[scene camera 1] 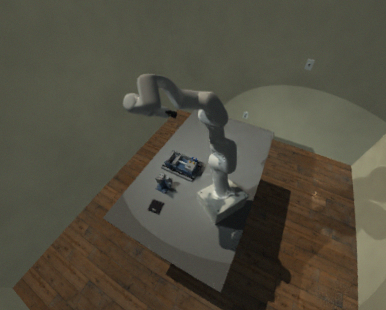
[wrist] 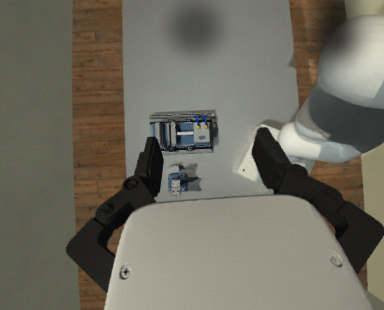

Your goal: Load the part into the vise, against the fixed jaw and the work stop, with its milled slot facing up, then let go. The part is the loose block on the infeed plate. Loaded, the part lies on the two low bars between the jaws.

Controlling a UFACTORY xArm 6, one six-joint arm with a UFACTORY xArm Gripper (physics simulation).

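Places are measured from the arm's base along level axes (x ahead, y left, z up), in centimetres.
Pixels of known places: gripper, fingertip midpoint: (scene camera 1: 168, 113) (wrist: 206, 144); arm's base, origin of the base link: (scene camera 1: 222, 192).
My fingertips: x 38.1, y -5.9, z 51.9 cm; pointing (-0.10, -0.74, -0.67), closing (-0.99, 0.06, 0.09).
Note:
For each thing: its top centre in the pictures, then the offset to it from my fingertips. "pt": a spot on its surface instead. Level surfaces: height alone.
- vise, middle of its top: (wrist: 180, 131) (scene camera 1: 180, 159) dz -54.8, dx +2.4, dy -11.6 cm
- small light grey block, surface spot: (wrist: 175, 188) pt dz -50.9, dx +7.6, dy +12.2 cm
- flat dark square plate, middle of its top: (scene camera 1: 155, 206) dz -63.9, dx +4.6, dy +28.8 cm
- grey table top, its level: dz -64.8 cm
The vise (scene camera 1: 190, 165) (wrist: 185, 141) stands on the grey table top, with blue and grey parts and two upright grey jaws at its left in the wrist view. No block can be made out between the jaws. A small blue stand (scene camera 1: 162, 188) (wrist: 173, 177) is beside the vise, with a small light grey block (wrist: 175, 188) at it that looks like the part. Its slot and exact pose are too small to tell. My gripper (scene camera 1: 171, 114) (wrist: 206, 144) is open and empty, high above the table and well away from vise and block.
A flat dark square plate (scene camera 1: 156, 206) lies on the grey table top (scene camera 1: 200, 240) (wrist: 240, 50) beyond the blue stand. The white robot base (scene camera 1: 227, 202) (wrist: 246, 162) stands to the right of the vise. Wooden floor (scene camera 1: 320, 200) (wrist: 97, 100) surrounds the table.

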